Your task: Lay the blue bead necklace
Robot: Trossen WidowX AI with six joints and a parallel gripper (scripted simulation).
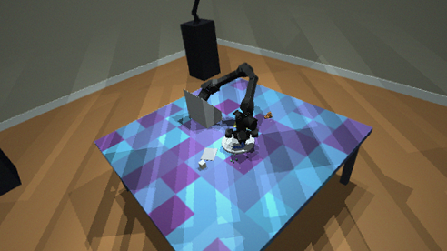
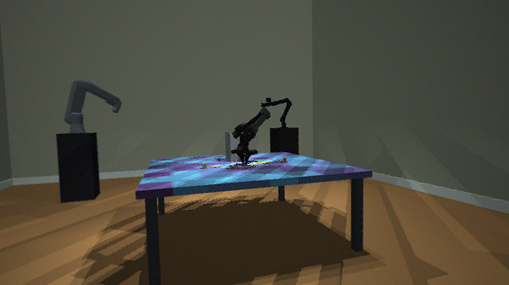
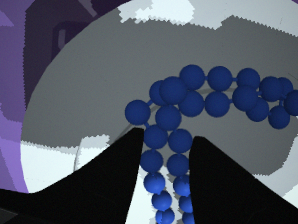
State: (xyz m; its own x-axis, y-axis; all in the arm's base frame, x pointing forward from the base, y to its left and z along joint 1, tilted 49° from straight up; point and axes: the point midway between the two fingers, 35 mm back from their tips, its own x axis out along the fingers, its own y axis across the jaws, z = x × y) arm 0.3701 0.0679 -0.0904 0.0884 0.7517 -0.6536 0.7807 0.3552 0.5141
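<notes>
Now: gripper tip 5 cm past the round white bead board, 1 cm to the right of it and 1 cm above it. Round my gripper tip: cream cube (6 cm behind, 27 cm to the right); yellow patch (14 cm behind, 17 cm to the left, 2 cm below); flat grey square (11 cm behind, 17 cm to the right, 2 cm below).
</notes>
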